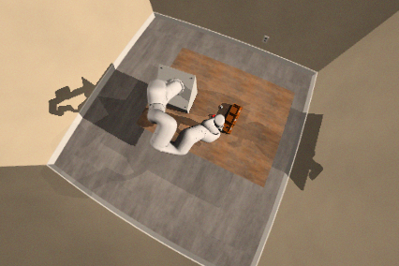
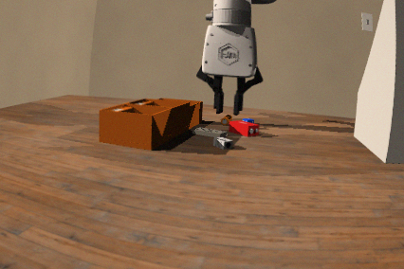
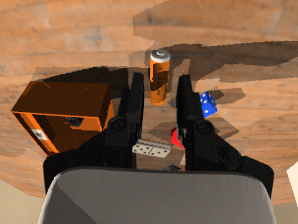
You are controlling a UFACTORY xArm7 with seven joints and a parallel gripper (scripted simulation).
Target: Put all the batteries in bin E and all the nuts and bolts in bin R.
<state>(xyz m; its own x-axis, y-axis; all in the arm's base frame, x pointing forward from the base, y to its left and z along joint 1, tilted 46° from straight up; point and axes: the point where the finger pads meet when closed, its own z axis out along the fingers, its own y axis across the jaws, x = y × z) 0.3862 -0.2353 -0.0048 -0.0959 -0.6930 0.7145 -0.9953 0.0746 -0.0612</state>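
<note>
My gripper is now 30 mm above the orange cylindrical battery. From my hand the other things lie so: blue piece (40 mm behind, 30 mm to the left, 30 mm below); small black piece (90 mm ahead, 50 mm to the left, 30 mm below); red block (40 mm behind, 100 mm to the left, 30 mm below).
</note>
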